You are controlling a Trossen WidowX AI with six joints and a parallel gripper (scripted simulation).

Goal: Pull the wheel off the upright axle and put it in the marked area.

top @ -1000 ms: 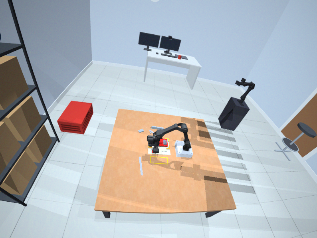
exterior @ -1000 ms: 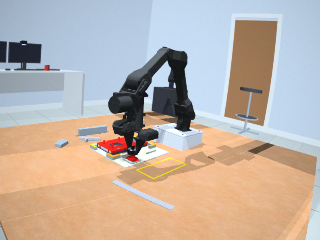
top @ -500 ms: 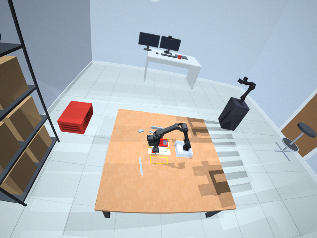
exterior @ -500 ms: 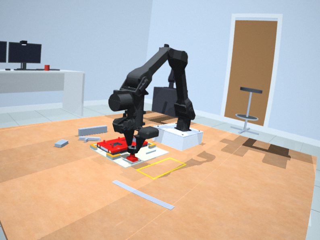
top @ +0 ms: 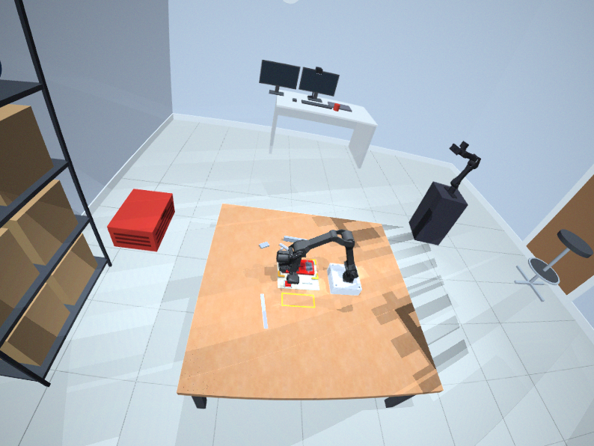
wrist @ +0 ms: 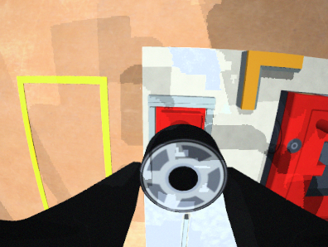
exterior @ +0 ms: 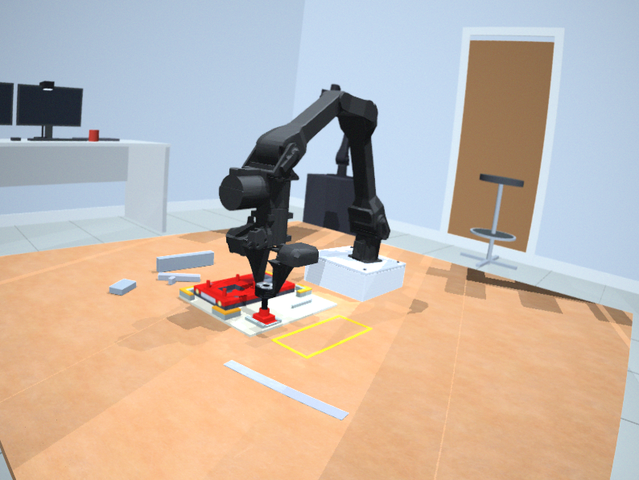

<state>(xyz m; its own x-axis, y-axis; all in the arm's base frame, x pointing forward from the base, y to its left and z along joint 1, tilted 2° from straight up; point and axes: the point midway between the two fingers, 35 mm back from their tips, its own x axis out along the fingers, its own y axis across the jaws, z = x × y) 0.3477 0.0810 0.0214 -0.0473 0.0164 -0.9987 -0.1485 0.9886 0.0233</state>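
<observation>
Right now my gripper tip is 1 cm short of the black axle and 3 cm above it. Round my gripper tip: small grey block: 20 cm ahead, 27 cm to the right, 6 cm below; wheel: right at my gripper tip; long grey strip: 11 cm ahead, 20 cm to the left, 6 cm below.
</observation>
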